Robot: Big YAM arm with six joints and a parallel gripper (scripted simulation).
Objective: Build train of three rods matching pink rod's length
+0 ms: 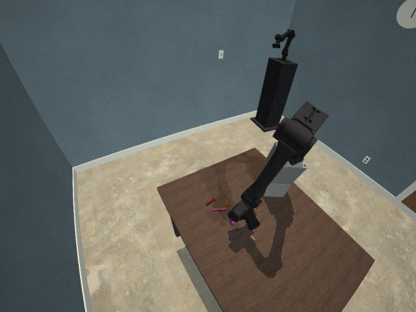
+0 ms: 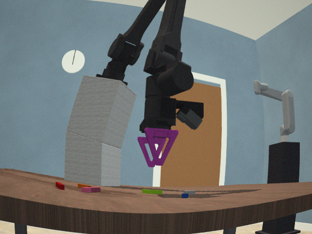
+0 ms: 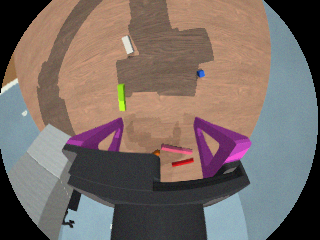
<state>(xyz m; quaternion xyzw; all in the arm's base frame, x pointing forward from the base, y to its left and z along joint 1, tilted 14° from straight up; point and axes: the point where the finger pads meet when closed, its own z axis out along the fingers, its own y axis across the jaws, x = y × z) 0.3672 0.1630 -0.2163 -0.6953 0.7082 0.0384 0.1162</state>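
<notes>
My gripper is now 70 mm short of the blue rod, 70 mm above it and 50 mm to the right of it. The rest, counted from my hand: grey rod: 100 mm to the left, 70 mm below, 50 mm behind; then lime rod: 70 mm below, 70 mm behind, 10 mm to the left; then pink rod: 140 mm to the right, 70 mm below, 50 mm ahead.
</notes>
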